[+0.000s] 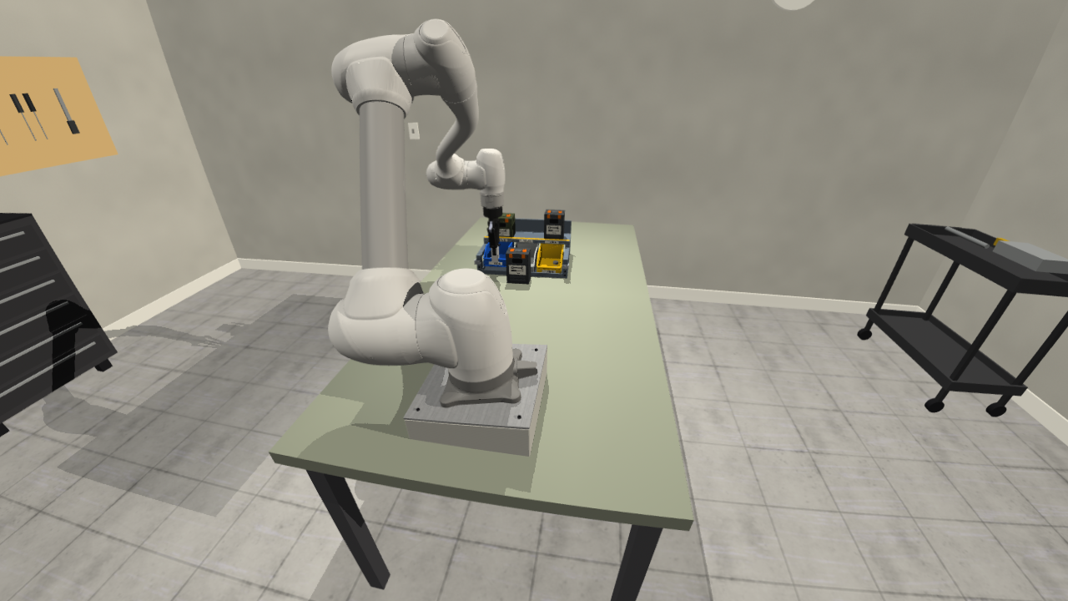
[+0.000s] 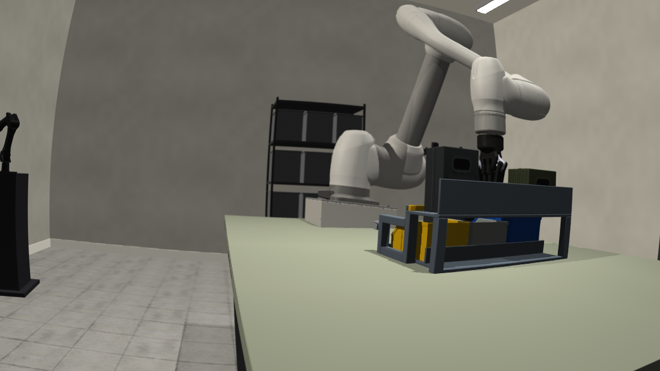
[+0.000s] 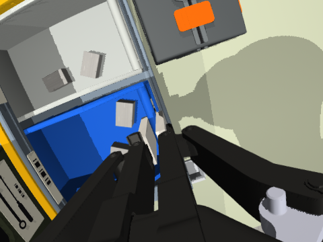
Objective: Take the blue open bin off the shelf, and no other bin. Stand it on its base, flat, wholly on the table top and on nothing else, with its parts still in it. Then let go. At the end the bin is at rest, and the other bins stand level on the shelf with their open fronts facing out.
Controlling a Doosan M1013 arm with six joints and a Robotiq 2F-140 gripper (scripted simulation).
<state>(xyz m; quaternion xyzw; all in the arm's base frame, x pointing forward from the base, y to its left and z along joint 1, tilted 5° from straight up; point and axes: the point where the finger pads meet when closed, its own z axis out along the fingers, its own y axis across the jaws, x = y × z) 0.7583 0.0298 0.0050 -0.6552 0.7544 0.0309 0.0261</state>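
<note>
Right now the blue open bin is 80 mm ahead of my hand, 30 mm below it and 10 mm to the right of it. The rest, counted from my hand: yellow bin (230 mm to the right, 50 mm ahead, 40 mm below); grey bin (120 mm to the right, 60 mm ahead, 40 mm below).
</note>
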